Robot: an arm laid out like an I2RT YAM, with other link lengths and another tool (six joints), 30 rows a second.
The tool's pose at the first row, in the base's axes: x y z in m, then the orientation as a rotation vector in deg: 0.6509, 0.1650, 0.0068, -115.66, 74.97, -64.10
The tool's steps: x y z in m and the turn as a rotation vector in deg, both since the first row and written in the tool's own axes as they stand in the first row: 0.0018, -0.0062, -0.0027, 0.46, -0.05, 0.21; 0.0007, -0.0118, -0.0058, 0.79, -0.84, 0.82; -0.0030, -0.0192, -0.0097, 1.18, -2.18, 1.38; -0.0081, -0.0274, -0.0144, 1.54, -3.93, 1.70; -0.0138, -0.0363, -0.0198, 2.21, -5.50, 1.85; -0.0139, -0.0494, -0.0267, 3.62, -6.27, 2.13; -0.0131, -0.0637, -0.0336, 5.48, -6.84, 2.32; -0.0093, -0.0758, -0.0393, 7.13, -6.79, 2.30; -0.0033, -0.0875, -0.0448, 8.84, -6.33, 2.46; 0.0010, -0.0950, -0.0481, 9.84, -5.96, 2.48; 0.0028, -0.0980, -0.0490, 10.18, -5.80, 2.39; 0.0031, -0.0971, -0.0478, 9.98, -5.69, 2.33; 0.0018, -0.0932, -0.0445, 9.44, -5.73, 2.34; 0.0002, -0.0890, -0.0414, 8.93, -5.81, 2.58
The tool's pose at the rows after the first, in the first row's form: 0.6522, 0.1661, 0.0136, -115.16, 74.76, -64.15; 0.6522, 0.1696, 0.0191, -114.64, 74.63, -63.12; 0.6519, 0.1762, 0.0254, -114.27, 74.13, -61.51; 0.6511, 0.1845, 0.0322, -114.24, 73.24, -59.54; 0.6500, 0.1936, 0.0397, -114.06, 72.05, -57.99; 0.6508, 0.1995, 0.0532, -113.02, 70.79, -57.62; 0.6525, 0.2051, 0.0680, -111.68, 69.21, -57.70; 0.6547, 0.2070, 0.0816, -110.51, 67.92, -58.45; 0.6573, 0.2067, 0.0956, -109.02, 66.94, -59.59; 0.6592, 0.2061, 0.1047, -108.18, 66.35, -60.39; 0.6604, 0.2058, 0.1081, -107.97, 66.08, -60.74; 0.6610, 0.2051, 0.1069, -108.13, 66.24, -60.81; 0.6615, 0.2045, 0.1016, -108.53, 66.65, -60.55; 0.6616, 0.2041, 0.0962, -108.72, 67.22, -60.15
